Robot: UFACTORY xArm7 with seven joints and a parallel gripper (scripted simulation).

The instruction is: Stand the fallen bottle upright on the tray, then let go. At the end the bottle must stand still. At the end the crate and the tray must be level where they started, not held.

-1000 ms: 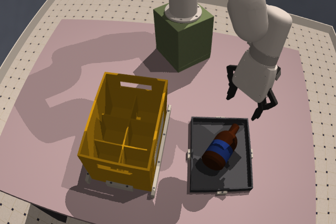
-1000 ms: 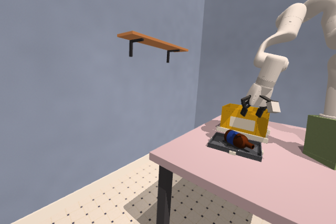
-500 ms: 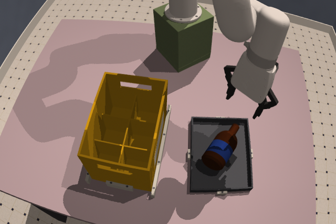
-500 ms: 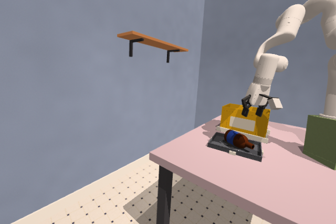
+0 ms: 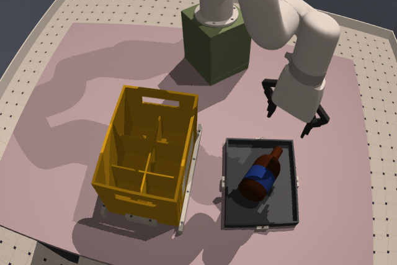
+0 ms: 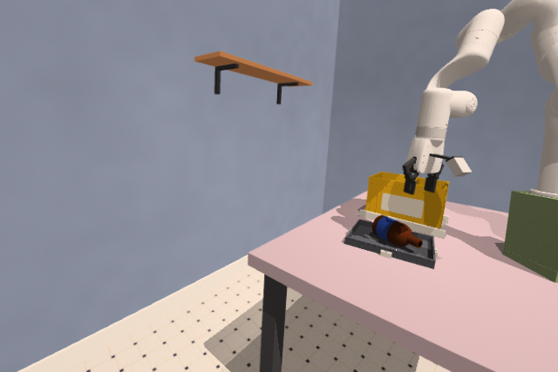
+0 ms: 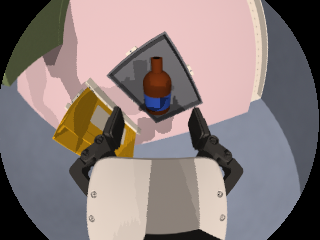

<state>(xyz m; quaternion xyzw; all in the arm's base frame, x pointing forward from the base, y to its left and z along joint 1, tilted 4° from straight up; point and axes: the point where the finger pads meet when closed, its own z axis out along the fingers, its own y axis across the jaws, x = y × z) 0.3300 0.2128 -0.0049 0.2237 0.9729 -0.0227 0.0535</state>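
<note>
Now: the brown bottle 50 mm ahead of my hand, 20 mm to the right of it and 160 mm below it. Round my hand: dark tray: 60 mm ahead, 20 mm to the right, 190 mm below; then yellow crate: 90 mm ahead, 300 mm to the right, 120 mm below.
</note>
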